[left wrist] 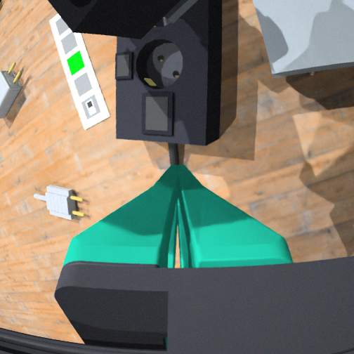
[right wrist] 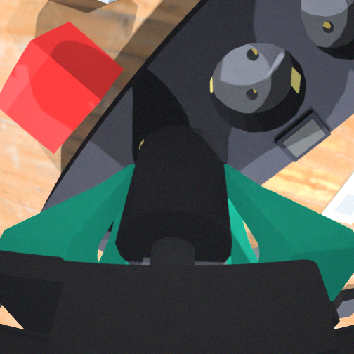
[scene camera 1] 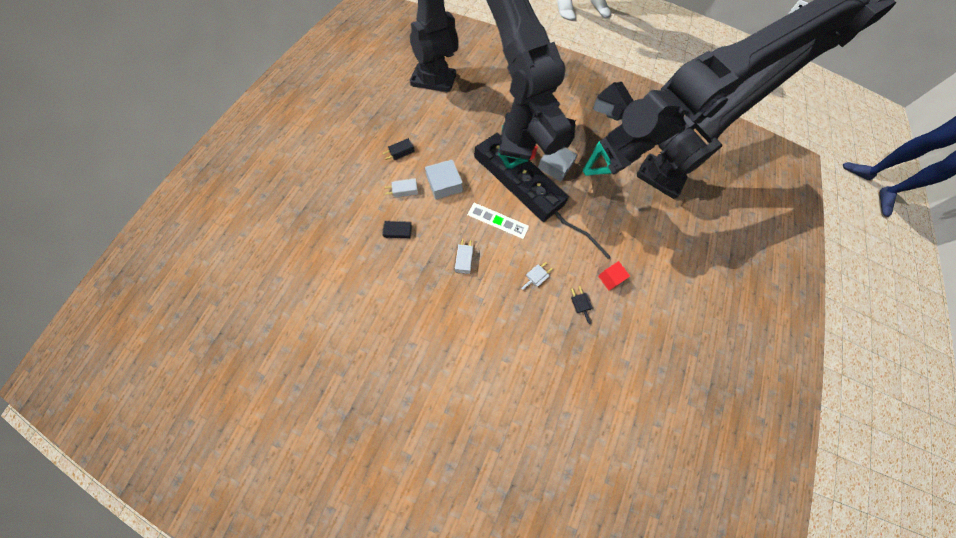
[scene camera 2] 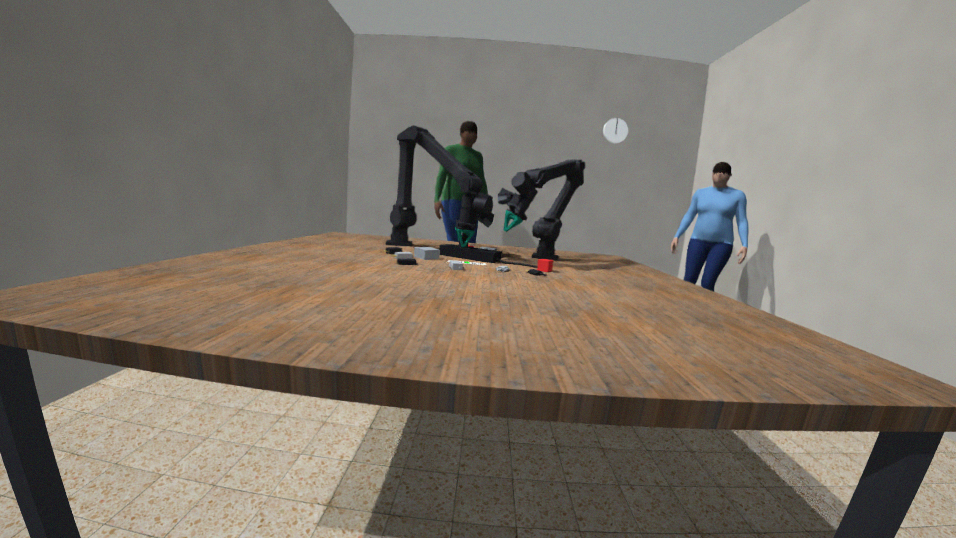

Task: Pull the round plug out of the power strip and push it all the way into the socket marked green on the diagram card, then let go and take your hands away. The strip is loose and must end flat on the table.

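Places are measured from the left arm's base along level axes (x ahead, y left, z up), in centimetres.
Where they show: left gripper, between the fingertips: [scene camera 1: 584, 172] [scene camera 2: 504, 231]; right gripper, between the fingertips: [scene camera 1: 509, 160] [scene camera 2: 462, 246]; left arm's base, origin of its link: [scene camera 1: 660, 177] [scene camera 2: 545, 258]; right arm's base, origin of its link: [scene camera 1: 433, 79] [scene camera 2: 399, 244].
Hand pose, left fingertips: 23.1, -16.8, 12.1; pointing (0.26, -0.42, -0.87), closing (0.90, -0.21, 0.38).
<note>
Things, the pixels of their centre, and the offset from my left fingertips, as dx, dy, dz. "spot": a spot on its surface instead.
- black power strip, a spot on its surface: [scene camera 1: 552, 202] spot: +5.1, -2.7, -7.9
- diagram card, middle of its body: [scene camera 1: 498, 220] +14.2, -11.1, -12.0
- red cube, middle of its body: [scene camera 1: 613, 276] [scene camera 2: 545, 265] +11.5, +17.4, -10.1
- cable end, a spot on its surface: [scene camera 1: 608, 256] spot: +7.2, +14.5, -11.4
The black power strip [scene camera 1: 552, 202] [scene camera 2: 478, 253] [left wrist: 200, 117] [right wrist: 225, 30] lies flat. My right gripper [scene camera 1: 513, 162] [scene camera 2: 463, 245] [right wrist: 178, 176] is shut on the black round plug [right wrist: 175, 200], held upright over the strip near its upper-left end in scene camera 1. Its prongs are hidden, so I cannot tell how deep it sits. My left gripper [scene camera 1: 586, 172] [scene camera 2: 506, 230] [left wrist: 177, 176] is shut and empty, above the table past the strip's cable end. The diagram card [scene camera 1: 498, 220] [left wrist: 102, 116] lies beside the strip; the middle of its squares is the green mark [left wrist: 75, 62].
Grey blocks [scene camera 1: 443, 178] [scene camera 1: 558, 162] stand on both sides of the strip. A red block [right wrist: 60, 85] is close beside it. A red cube [scene camera 1: 613, 275] [scene camera 2: 544, 264] lies near the cable end [scene camera 1: 608, 256]. Several loose plugs, one white [scene camera 1: 536, 275] [left wrist: 61, 202], lie around the card.
</note>
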